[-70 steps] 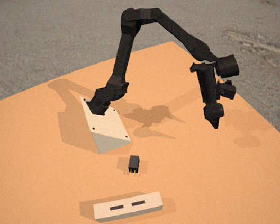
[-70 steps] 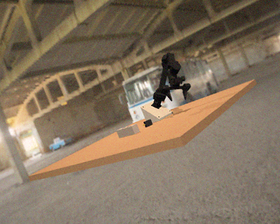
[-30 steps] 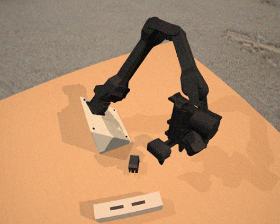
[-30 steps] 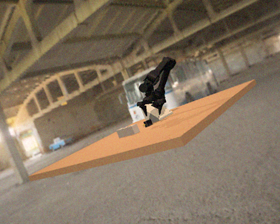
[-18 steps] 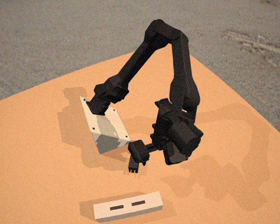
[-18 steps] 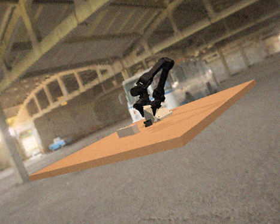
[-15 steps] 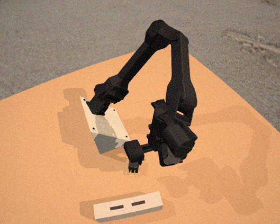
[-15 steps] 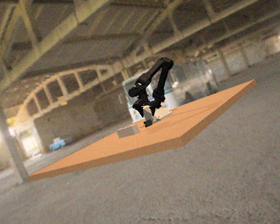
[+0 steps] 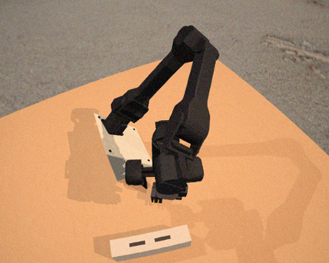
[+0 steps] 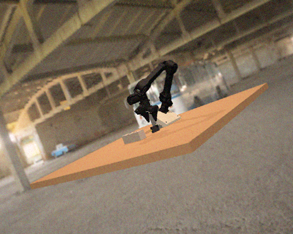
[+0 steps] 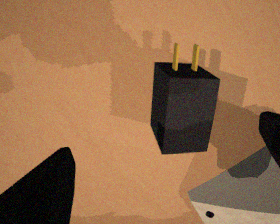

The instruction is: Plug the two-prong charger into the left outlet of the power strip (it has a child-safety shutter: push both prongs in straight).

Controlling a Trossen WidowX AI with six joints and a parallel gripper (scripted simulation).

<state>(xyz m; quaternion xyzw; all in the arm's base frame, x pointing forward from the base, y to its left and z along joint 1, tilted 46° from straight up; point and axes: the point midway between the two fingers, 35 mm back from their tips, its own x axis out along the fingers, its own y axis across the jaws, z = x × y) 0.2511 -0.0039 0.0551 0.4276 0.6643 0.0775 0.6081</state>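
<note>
My gripper tip is now 50 mm above the charger and 20 mm to the left of it.
</note>
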